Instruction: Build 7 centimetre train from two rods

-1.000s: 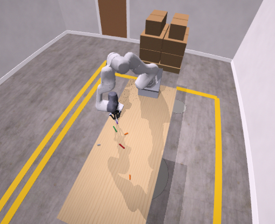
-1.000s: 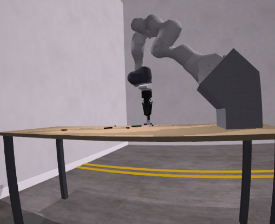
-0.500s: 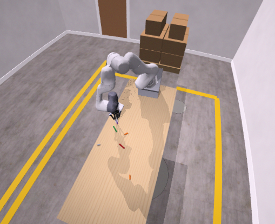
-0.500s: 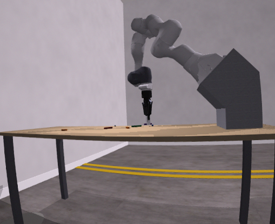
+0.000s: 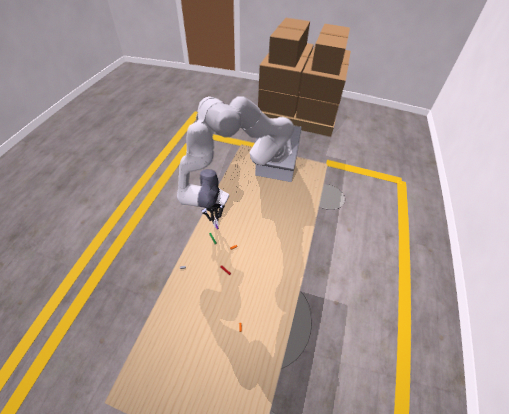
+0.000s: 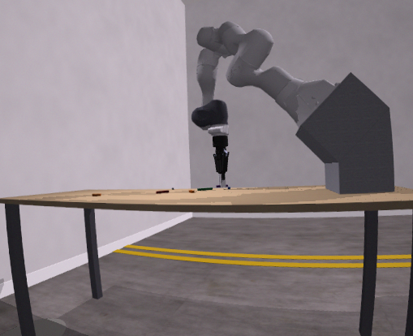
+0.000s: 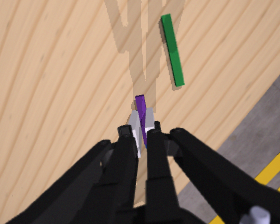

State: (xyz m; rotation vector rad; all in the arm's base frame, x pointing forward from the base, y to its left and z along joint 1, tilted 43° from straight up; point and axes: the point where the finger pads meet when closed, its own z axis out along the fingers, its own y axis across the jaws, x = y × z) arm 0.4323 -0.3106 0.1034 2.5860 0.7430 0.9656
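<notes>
My hand is 4 cm above the small blue rod, 3 cm past it and 2 cm to the left of it. The rest, counted from my hand: purple rod 3 cm below; red rod 28 cm ahead, 9 cm to the left, 4 cm below; green rod 9 cm ahead, 4 cm below.
</notes>
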